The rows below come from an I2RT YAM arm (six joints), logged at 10 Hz.
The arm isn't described. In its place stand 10 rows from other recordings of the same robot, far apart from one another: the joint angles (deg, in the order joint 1, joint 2, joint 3, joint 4, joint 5, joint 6), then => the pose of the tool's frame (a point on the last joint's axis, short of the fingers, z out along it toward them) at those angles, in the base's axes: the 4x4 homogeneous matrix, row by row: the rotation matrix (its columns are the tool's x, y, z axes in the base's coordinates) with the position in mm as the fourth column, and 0 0 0 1 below.
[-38.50, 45.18, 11.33, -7.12, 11.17, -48.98] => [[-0.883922 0.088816 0.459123 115.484], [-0.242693 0.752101 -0.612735 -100.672], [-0.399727 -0.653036 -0.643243 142.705], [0 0 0 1]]
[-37.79, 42.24, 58.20, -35.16, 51.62, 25.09] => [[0.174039 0.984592 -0.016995 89.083], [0.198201 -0.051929 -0.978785 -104.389], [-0.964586 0.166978 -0.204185 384.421], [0 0 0 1]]
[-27.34, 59.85, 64.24, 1.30, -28.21, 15.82] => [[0.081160 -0.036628 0.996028 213.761], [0.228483 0.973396 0.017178 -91.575], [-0.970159 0.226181 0.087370 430.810], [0 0 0 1]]
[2.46, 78.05, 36.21, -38.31, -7.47, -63.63] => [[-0.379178 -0.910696 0.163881 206.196], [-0.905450 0.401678 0.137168 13.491], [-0.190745 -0.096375 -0.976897 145.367], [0 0 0 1]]
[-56.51, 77.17, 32.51, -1.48, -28.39, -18.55] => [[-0.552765 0.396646 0.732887 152.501], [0.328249 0.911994 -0.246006 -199.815], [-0.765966 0.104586 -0.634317 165.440], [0 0 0 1]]
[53.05, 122.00, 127.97, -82.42, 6.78, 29.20] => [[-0.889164 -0.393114 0.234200 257.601], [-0.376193 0.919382 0.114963 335.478], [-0.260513 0.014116 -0.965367 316.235], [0 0 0 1]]
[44.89, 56.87, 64.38, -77.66, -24.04, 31.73] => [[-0.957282 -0.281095 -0.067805 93.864], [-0.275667 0.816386 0.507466 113.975], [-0.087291 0.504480 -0.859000 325.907], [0 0 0 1]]
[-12.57, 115.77, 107.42, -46.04, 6.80, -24.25] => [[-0.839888 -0.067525 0.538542 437.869], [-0.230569 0.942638 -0.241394 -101.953], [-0.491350 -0.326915 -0.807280 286.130], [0 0 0 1]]
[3.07, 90.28, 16.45, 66.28, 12.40, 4.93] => [[-0.116945 0.170944 0.978316 255.015], [0.077782 0.983626 -0.162574 6.022], [-0.990088 0.057084 -0.128326 144.609], [0 0 0 1]]
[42.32, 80.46, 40.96, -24.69, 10.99, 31.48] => [[-0.880756 -0.163716 0.444371 190.078], [-0.108688 0.983177 0.146801 163.901], [-0.460929 0.080999 -0.883733 166.231], [0 0 0 1]]
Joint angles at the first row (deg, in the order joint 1, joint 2, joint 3, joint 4, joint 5, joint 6):
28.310, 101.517, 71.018, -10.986, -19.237, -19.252
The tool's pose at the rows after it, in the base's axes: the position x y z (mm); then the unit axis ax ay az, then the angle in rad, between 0 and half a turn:
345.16, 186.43, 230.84, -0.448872, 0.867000, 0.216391, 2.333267
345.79, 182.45, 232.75, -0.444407, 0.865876, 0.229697, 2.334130
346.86, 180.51, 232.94, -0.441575, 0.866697, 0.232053, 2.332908
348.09, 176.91, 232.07, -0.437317, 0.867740, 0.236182, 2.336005
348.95, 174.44, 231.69, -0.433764, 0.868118, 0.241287, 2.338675
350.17, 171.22, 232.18, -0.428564, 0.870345, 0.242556, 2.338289
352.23, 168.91, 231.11, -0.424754, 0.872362, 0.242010, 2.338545
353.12, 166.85, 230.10, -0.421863, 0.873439, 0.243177, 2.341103
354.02, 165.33, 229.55, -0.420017, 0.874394, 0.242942, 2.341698
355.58, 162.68, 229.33, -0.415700, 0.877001, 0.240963, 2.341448
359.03, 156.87, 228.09, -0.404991, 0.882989, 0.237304, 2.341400
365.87, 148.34, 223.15, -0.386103, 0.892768, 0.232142, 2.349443
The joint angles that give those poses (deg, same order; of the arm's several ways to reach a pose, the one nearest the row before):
26.459, 100.812, 70.578, -10.899, -21.617, -18.371
25.755, 100.460, 70.488, -10.985, -23.288, -17.843
25.400, 100.460, 70.489, -10.900, -23.643, -17.667
24.787, 100.459, 70.313, -10.899, -24.344, -17.490
24.346, 100.458, 70.223, -10.898, -25.046, -17.228
23.819, 100.371, 70.223, -10.985, -25.312, -16.962
23.379, 100.633, 70.310, -10.899, -25.401, -16.875
23.028, 100.722, 70.224, -10.900, -25.664, -16.787
22.764, 100.811, 70.226, -10.901, -25.752, -16.788
22.325, 100.899, 70.312, -10.985, -25.664, -16.700
21.361, 101.161, 70.399, -10.984, -25.488, -16.349
19.867, 102.212, 70.750, -10.987, -25.225, -15.648

